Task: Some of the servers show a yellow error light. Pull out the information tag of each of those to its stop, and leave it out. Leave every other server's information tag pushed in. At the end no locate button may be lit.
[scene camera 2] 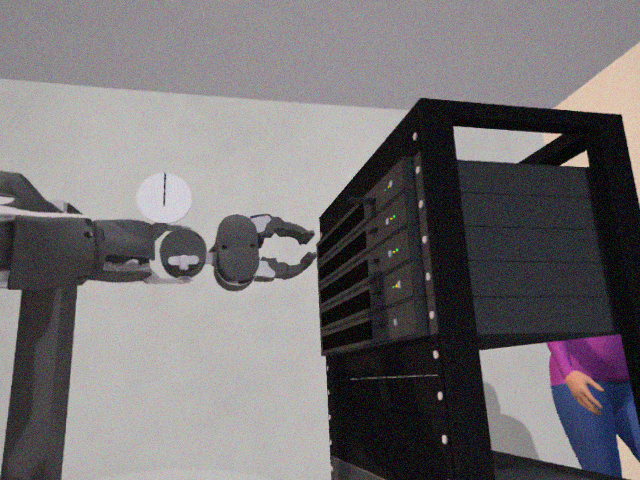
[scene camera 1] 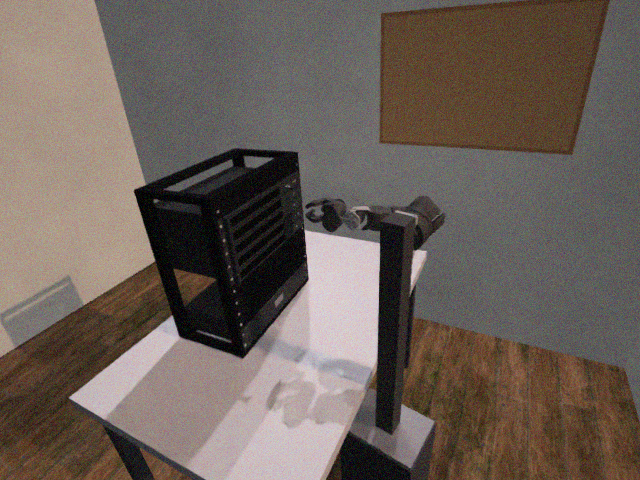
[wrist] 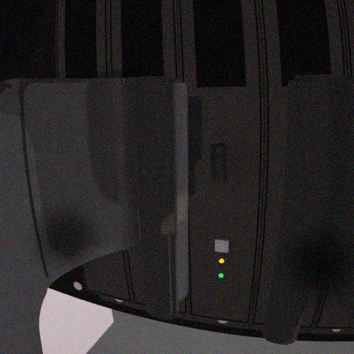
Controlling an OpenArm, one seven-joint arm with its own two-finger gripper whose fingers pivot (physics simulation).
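Note:
The black server rack (scene camera 1: 178,304) (scene camera 2: 445,258) holds a stack of servers. In the wrist view one server (wrist: 227,210) shows between my fingers, with an unlit grey locate button (wrist: 221,246), a yellow light (wrist: 221,261) and a green light (wrist: 221,275). A small dark outlined part (wrist: 218,162) sits on its face, perhaps its tag. My gripper (scene camera 1: 308,210) (scene camera 2: 311,245) (wrist: 236,207) is open narrowly, its fingertips apart just in front of the server fronts. In scene camera 2, small yellow and green lights (scene camera 2: 395,251) show on several servers. The fingers hide parts of the neighbouring servers in the wrist view.
The rack stands on a white table (scene camera 1: 341,289). The arm's dark post (scene camera 1: 395,320) (scene camera 2: 43,372) rises at the table's edge. A cork board (scene camera 1: 491,77) hangs on the wall. A person in a purple top (scene camera 2: 599,356) stands behind the rack.

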